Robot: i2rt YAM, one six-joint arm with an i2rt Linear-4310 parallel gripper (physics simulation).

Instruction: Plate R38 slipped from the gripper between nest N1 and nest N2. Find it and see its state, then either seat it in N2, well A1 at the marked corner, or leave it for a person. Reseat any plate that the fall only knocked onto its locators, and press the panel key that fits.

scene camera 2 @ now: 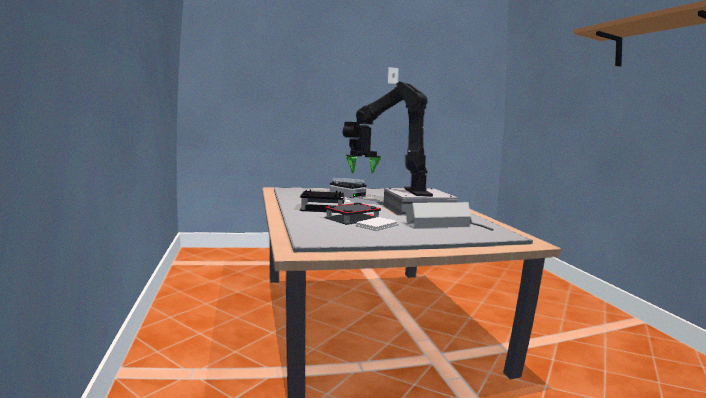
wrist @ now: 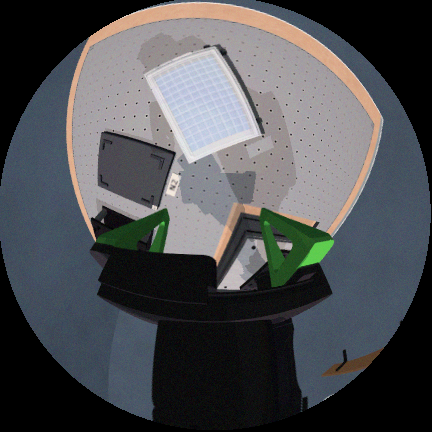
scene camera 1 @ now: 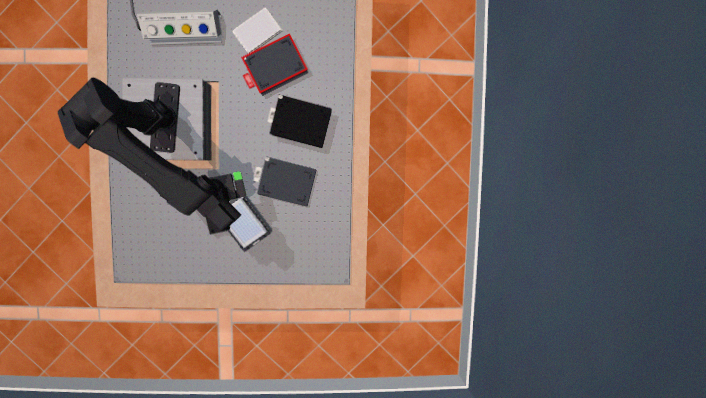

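Seen in the pictures: gripper, fingertip midpoint: (scene camera 2: pixel 362 173) (wrist: pixel 213 212) (scene camera 1: pixel 224 187); arm's base, link origin: (scene camera 2: pixel 417 192) (wrist: pixel 265 272) (scene camera 1: pixel 165 117).
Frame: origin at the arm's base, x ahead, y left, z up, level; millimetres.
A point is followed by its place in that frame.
Observation:
My gripper (scene camera 2: pixel 363 171) {x 206, y -181, z 51 mm} (wrist: pixel 213 212) {x 206, y -181, z 51 mm} is open and empty, pointing down high above the mat. Nest N2 (scene camera 1: pixel 287 181) {x 371, y -149, z -50 mm} (wrist: pixel 135 170) {x 346, y -156, z -51 mm} is a dark grey, bare platform with corner locators; its N2 tag (wrist: pixel 173 184) {x 271, y -139, z -67 mm} shows in the wrist view. A pale blue gridded plate (scene camera 1: pixel 248 225) {x 275, y -290, z 11 mm} (wrist: pixel 205 102) {x 247, y -280, z 12 mm} sits on a dark-edged device beyond N2. A white plate (scene camera 1: pixel 257 30) {x 229, y 304, z -54 mm} (scene camera 2: pixel 377 223) {x 232, y 333, z -54 mm} lies low on the mat against the red-edged nest (scene camera 1: pixel 275 64) {x 300, y 200, z -28 mm} (scene camera 2: pixel 353 208) {x 298, y 216, z -29 mm}. I cannot read an R38 label on either plate. The key panel (scene camera 1: pixel 179 22) {x 14, y 280, z 2 mm} has white, green, yellow and blue keys.
A black nest (scene camera 1: pixel 301 121) {x 398, y 37, z -10 mm} (scene camera 2: pixel 322 195) {x 398, y 69, z -10 mm} stands between N2 and the red-edged nest; its tag is unreadable. The arm's base plate (scene camera 1: pixel 190 120) {x 73, y 1, z 0 mm} stands left of the nests. The panel's cable (scene camera 2: pixel 482 226) {x -157, y 319, z -66 mm} runs across the mat. A wall shelf (scene camera 2: pixel 645 22) is at the upper right.

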